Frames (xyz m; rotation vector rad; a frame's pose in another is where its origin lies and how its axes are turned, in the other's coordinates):
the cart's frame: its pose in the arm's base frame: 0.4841 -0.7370 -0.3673 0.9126 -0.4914 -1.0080
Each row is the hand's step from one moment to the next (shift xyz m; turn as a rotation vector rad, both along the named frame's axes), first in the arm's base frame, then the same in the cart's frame.
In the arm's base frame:
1: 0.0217 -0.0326 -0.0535 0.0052 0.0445 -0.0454
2: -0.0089 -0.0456 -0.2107 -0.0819 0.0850 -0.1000
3: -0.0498 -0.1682 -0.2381 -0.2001 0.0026 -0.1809
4: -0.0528 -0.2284 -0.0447 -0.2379 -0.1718 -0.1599
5: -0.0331 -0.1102 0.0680 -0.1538 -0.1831 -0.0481
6: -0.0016 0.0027 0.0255 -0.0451 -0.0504 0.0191
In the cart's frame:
1: 0.0415 -0.0410 -0.0315 -0.0345 -0.0252 -0.0474
2: 0.0460 -0.1904 -0.0904 -0.1087 -0.1055 -0.0314
3: 0.1358 -0.2616 -0.0246 -0.0883 -0.2511 0.0440
4: 0.1780 -0.1154 0.1092 0.0462 -0.2920 0.1559
5: 0.0780 0.0151 0.1075 0.0905 -0.1589 0.1613
6: -0.0044 0.0211 0.0141 0.0221 -0.0182 0.0642

